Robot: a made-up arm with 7 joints. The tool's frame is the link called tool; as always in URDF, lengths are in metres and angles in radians. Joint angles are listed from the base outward. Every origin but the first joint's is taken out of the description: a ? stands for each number. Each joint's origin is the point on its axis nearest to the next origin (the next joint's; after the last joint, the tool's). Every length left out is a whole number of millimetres.
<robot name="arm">
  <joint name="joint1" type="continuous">
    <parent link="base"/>
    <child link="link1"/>
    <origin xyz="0.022 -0.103 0.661" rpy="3.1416 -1.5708 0"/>
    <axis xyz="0 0 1"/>
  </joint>
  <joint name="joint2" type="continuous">
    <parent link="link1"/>
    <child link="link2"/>
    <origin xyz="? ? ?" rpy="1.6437 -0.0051 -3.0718"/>
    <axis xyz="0 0 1"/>
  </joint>
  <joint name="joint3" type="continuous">
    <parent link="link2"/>
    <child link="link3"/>
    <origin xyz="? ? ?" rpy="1.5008 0 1.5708"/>
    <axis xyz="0 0 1"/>
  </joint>
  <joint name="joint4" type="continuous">
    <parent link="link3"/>
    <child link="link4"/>
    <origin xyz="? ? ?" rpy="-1.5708 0 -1.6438"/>
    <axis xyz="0 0 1"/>
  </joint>
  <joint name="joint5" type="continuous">
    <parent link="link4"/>
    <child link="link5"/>
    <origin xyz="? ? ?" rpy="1.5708 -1.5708 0"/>
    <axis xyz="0 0 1"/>
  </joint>
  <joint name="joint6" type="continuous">
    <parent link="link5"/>
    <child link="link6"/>
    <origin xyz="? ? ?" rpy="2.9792 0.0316 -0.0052"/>
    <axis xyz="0 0 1"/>
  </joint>
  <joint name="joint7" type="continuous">
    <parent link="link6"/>
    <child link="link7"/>
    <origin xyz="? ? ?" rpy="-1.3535 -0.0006 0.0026"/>
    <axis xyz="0 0 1"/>
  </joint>
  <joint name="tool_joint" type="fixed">
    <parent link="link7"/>
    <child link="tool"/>
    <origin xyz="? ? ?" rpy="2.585 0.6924 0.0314"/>
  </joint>
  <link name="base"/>
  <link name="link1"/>
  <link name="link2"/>
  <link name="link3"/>
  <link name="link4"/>
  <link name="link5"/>
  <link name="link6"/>
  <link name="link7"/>
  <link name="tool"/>
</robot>
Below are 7 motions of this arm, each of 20 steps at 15 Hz.
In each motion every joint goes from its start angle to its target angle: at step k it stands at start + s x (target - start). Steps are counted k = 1, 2, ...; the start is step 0. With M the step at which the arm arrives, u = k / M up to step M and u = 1 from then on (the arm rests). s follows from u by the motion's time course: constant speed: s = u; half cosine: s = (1 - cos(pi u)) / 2; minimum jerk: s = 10 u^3 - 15 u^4 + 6 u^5.
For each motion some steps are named. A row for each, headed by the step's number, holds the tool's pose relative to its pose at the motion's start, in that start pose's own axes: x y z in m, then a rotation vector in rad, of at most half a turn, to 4 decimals.
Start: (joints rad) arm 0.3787 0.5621 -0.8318 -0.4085 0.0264 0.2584 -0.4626
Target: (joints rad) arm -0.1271 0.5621 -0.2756 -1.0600 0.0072 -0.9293 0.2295
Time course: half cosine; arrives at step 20
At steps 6, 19, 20:
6: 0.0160 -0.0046 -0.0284 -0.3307 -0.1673 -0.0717
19: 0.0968 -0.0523 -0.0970 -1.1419 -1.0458 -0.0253
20: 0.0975 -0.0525 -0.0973 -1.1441 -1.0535 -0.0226

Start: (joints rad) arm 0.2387 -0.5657 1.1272 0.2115 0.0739 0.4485 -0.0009
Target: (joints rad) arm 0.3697 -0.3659 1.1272 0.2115 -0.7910 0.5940 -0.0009
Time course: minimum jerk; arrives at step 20
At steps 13, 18, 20:
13: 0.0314 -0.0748 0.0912 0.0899 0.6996 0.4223
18: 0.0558 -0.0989 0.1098 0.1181 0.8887 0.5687
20: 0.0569 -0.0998 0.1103 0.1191 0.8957 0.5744

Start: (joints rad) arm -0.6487 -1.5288 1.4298 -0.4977 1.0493 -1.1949 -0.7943
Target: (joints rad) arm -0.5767 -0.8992 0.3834 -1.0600 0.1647 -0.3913 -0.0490
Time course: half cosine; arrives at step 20
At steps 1, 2, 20:
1: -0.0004 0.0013 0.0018 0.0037 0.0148 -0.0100
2: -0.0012 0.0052 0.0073 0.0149 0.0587 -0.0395
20: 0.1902 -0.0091 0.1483 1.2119 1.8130 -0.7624

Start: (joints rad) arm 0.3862 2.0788 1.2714 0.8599 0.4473 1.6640 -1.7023
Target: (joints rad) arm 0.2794 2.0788 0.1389 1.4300 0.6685 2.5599 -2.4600
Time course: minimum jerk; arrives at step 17
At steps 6, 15, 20:
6: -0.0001 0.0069 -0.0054 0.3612 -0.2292 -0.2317
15: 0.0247 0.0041 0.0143 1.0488 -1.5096 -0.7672
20: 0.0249 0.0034 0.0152 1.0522 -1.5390 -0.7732

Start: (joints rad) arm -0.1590 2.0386 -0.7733 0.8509 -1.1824 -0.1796 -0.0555
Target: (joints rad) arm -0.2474 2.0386 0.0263 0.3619 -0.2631 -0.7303 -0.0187
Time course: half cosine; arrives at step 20
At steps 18, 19, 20:
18: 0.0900 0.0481 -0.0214 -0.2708 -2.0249 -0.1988
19: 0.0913 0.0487 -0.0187 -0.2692 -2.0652 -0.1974
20: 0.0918 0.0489 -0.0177 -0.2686 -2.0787 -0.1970

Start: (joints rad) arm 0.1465 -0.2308 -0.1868 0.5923 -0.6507 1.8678 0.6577
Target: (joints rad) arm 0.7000 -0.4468 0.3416 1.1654 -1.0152 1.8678 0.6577
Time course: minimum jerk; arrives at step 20
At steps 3, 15, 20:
3: -0.0018 -0.0021 -0.0064 -0.0054 -0.0282 0.0114
15: 0.0338 -0.0714 -0.1863 -0.2261 -0.9273 0.2400
20: 0.0464 -0.0782 -0.2010 -0.2528 -1.0286 0.2438

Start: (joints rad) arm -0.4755 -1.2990 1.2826 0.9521 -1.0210 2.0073 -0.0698
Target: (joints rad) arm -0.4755 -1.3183 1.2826 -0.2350 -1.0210 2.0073 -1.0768
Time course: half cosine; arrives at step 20
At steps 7, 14, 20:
7: 0.0022 0.0359 0.0244 0.3965 0.0036 -0.0366
14: 0.0364 0.0947 0.0827 1.0945 -0.1878 -0.2551
20: 0.0615 0.1102 0.1087 1.3214 -0.3319 -0.3966

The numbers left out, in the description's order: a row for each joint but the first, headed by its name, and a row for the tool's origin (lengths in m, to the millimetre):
joint2: 0.089 0.019 0
joint3: -0.083 -0.035 0
joint4: 0.151 0.011 0
joint5: -0.034 0.04 0
joint6: -0.041 -0.001 0
joint7: 0.006 0.094 0
tool: -0.051 0.011 0

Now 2 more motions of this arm.
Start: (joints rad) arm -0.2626 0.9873 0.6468 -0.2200 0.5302 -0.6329 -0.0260
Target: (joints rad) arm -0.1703 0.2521 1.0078 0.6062 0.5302 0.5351 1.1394
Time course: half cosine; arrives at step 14
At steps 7, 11, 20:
7: -0.0006 0.0087 0.0121 -0.8479 0.6238 -0.3893
11: 0.0229 0.0267 -0.0008 -1.4225 1.0395 -0.7002
20: 0.0304 0.0299 -0.0065 -1.5658 1.1529 -0.7682

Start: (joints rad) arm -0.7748 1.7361 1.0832 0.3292 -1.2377 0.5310 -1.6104
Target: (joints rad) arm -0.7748 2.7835 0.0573 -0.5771 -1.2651 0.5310 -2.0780
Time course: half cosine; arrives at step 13
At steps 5, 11, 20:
5: 0.0094 -0.0017 0.0127 0.3058 0.2157 -0.0727
11: 0.0115 0.0027 -0.0094 0.5994 0.9401 -0.1276
20: 0.0082 0.0044 -0.0134 0.6018 1.0203 -0.1226

